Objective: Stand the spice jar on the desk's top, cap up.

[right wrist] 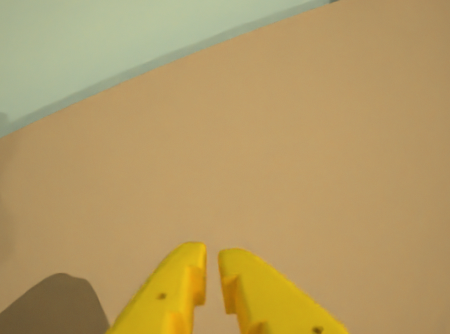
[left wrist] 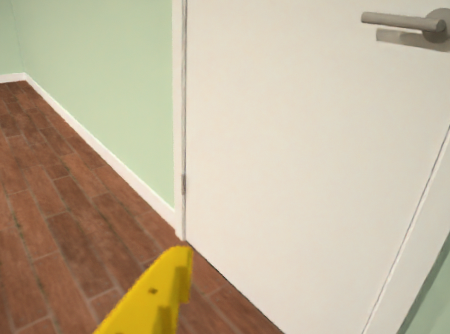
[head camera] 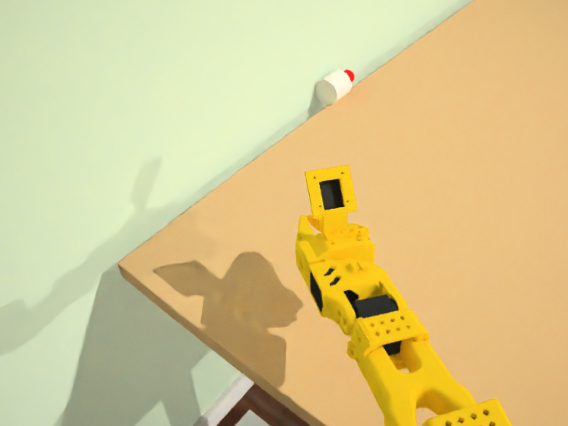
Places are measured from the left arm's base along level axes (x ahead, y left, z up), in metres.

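Pixels of known places: left hand, tool point: [left wrist: 191,267]; right hand, tool point: [right wrist: 205,265] [head camera: 305,218].
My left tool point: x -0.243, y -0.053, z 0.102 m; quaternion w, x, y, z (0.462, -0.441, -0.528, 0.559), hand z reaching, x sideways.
Observation:
Behind a point stands the place of what it marks.
The white spice jar [head camera: 332,88] @[x 0.723, y -0.274, z -0.022 m] with its red cap [head camera: 349,75] @[x 0.770, y -0.307, z -0.026 m] lies on its side at the desk's far edge, against the wall, cap toward the upper right of the head view. It does not show in either wrist view. The desk's top [head camera: 450,165] @[x 0.580, y -0.432, z -0.054 m] [right wrist: 300,125] @[x 0.529, y -0.226, z -0.054 m] is tan. My right gripper [head camera: 304,225] [right wrist: 212,250] @[x 0.416, y -0.209, z 0.010 m] is shut and empty, over the desk, below the jar in the head view and apart from it. Its jaws are partly hidden there by the wrist. My left gripper [left wrist: 186,252] is open, with one jaw showing, away from the desk.
A pale green wall [head camera: 125,75] @[x 0.478, y -0.031, z 0.145 m] [right wrist: 75,40] @[x 0.549, y -0.089, z -0.029 m] runs along the desk's far edge. The desk's corner [head camera: 121,265] @[x 0.405, y -0.004, z -0.055 m] is at the left, with arm shadows near it. In the left wrist view are a white door [left wrist: 300,150] @[x -0.900, y 0.031, z -0.151 m] with a handle [left wrist: 400,21] @[x -0.751, y 0.132, z 0.150 m] and a brown floor [left wrist: 65,200] @[x -1.341, y -1.015, z -0.774 m].

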